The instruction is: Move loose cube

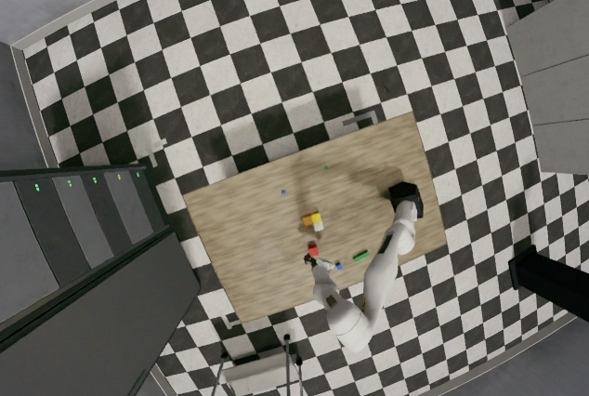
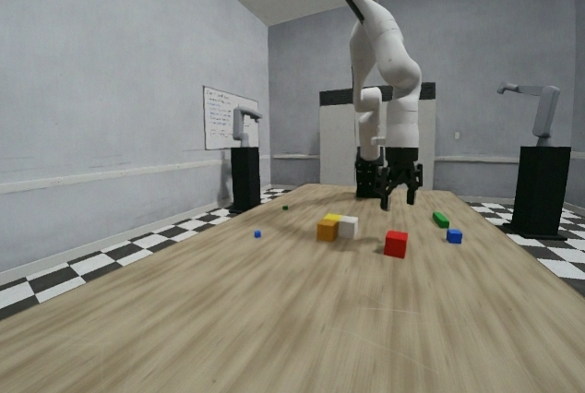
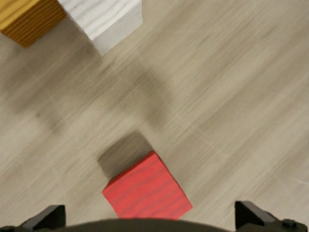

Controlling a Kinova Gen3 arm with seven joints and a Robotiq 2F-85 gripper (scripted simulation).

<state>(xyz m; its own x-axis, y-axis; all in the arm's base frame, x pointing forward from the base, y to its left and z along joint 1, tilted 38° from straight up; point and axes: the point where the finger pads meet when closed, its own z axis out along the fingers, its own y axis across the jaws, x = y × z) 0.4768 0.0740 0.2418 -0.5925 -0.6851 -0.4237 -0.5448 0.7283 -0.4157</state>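
Now: the red cube 10 cm below my hand. The rest, counted from my hand: green block (24 cm behind, 18 cm to the left, 11 cm below).
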